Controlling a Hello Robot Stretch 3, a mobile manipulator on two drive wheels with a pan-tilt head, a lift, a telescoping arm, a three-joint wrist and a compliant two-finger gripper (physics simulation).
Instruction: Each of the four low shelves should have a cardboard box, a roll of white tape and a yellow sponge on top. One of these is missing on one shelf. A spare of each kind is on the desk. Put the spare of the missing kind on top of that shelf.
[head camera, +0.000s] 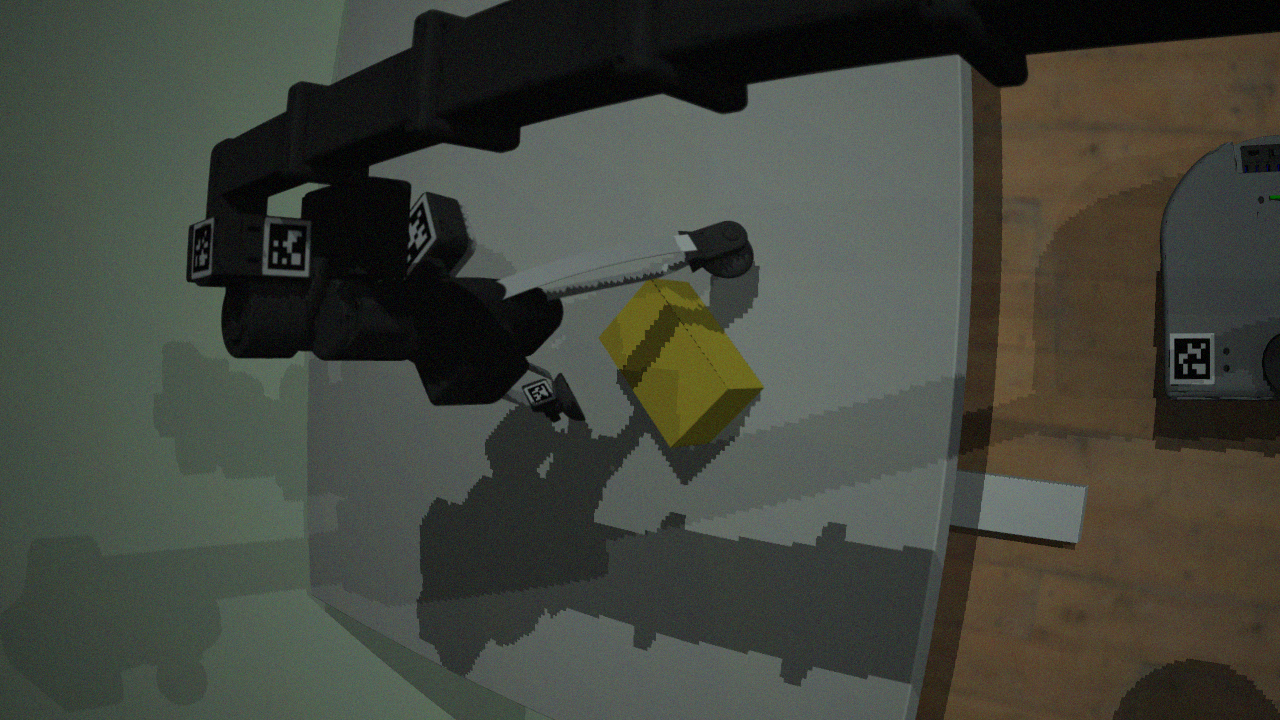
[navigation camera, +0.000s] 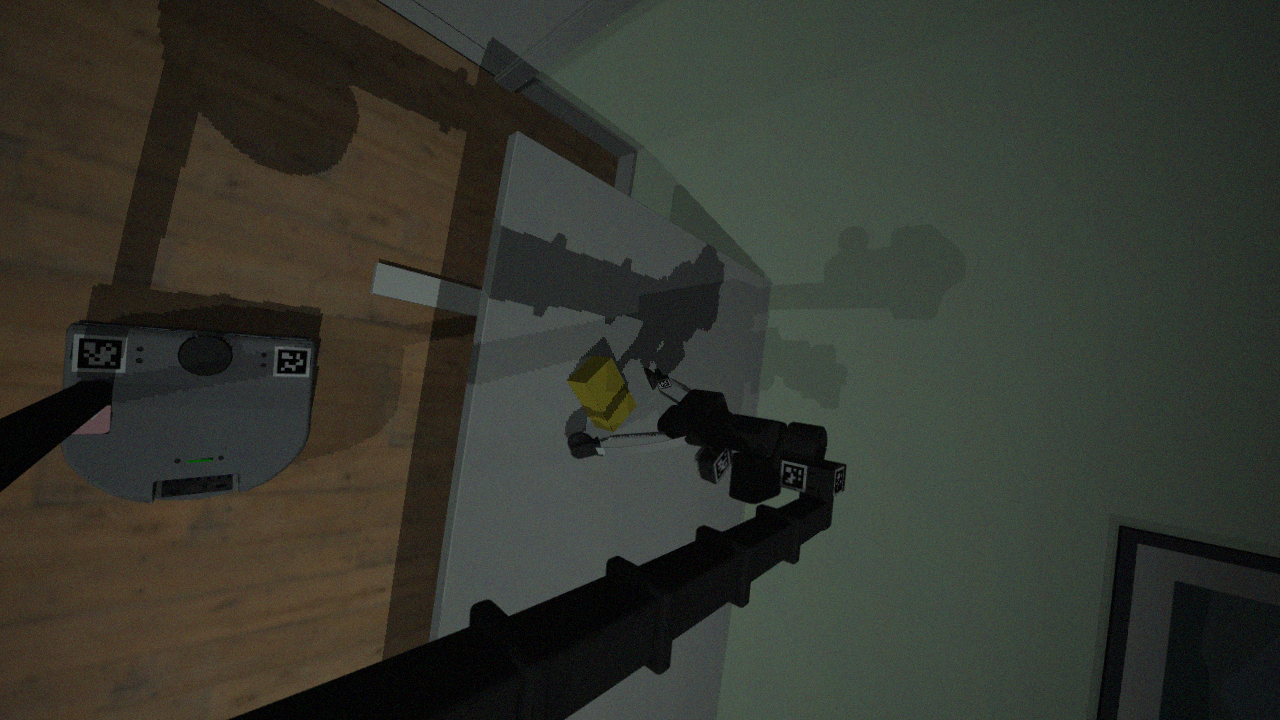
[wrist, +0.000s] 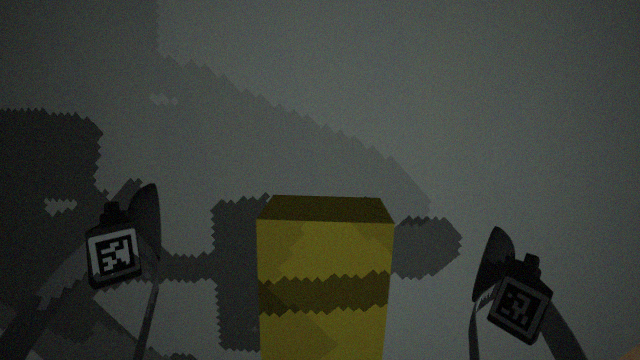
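Where they show: gripper, between the fingertips: (head camera: 658, 329) (navigation camera: 610, 407); robot's base, origin of its link: (navigation camera: 206, 353).
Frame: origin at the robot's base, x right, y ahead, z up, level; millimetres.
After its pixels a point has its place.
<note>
A yellow sponge (head camera: 684, 376) @(x 435, y 12, z 765 mm) (navigation camera: 595, 380) @(x 418, y 24, z 765 mm) (wrist: 325, 300) lies on the grey desk (head camera: 850, 223) @(x 329, y -90, z 720 mm) (navigation camera: 537, 501) @(x 363, y -160, z 720 mm) (wrist: 500, 100). My gripper (head camera: 650, 324) @(x 479, y -22, z 737 mm) (navigation camera: 619, 410) @(x 479, y -22, z 737 mm) (wrist: 320, 233) @(x 479, y -22, z 737 mm) is open. Its fingers stand wide, one off each side of the sponge, with a gap on both sides in the wrist view. The sponge's near end runs out of the bottom of the wrist view. The height of the fingertips over the desk is hard to tell. The box, the tape and the low shelves cannot be made out in these views.
My arm (head camera: 716, 53) @(x 188, y -83, z 1075 mm) (navigation camera: 626, 617) @(x 177, y -85, z 1082 mm) reaches across the desk. My base (head camera: 1226, 268) @(x 82, y -107, z 160 mm) (navigation camera: 187, 402) @(x -21, y -82, z 160 mm) stands on the wooden floor beyond the desk's edge. A pale flat bar (head camera: 1029, 510) (navigation camera: 402, 282) sticks out below that edge. A green wall (head camera: 134, 89) @(x 1030, y -303, z 981 mm) (navigation camera: 984, 134) @(x 1105, y 596, z 1156 mm) rises behind the desk.
</note>
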